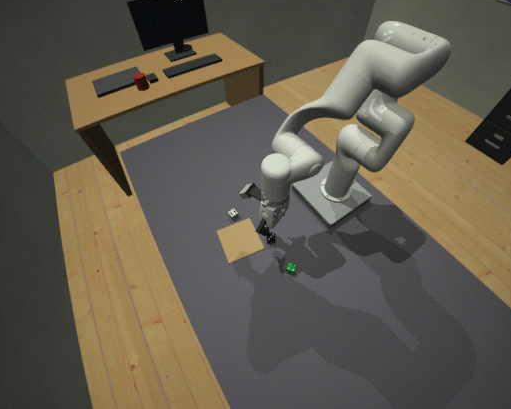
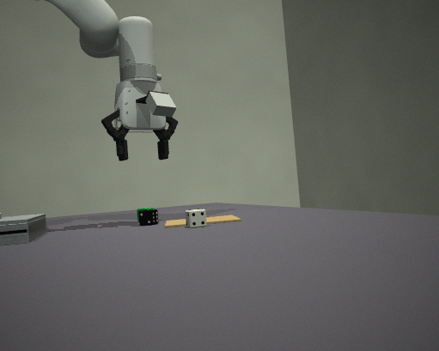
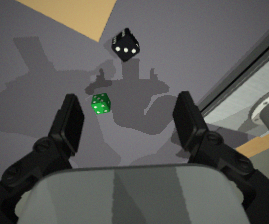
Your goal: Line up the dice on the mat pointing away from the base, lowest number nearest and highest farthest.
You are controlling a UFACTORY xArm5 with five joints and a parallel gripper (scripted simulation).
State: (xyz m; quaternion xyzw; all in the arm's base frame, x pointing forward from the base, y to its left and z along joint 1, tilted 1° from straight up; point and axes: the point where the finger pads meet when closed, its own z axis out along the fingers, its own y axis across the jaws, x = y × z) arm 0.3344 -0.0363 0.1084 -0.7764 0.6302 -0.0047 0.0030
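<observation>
Right now the black die is 130 mm below my hand. Round my hand: tan mat (140 mm below, 80 mm to the right, 80 mm ahead); green die (130 mm to the left, 130 mm below, 30 mm ahead); white die (180 mm to the right, 130 mm below, 40 mm ahead).
</observation>
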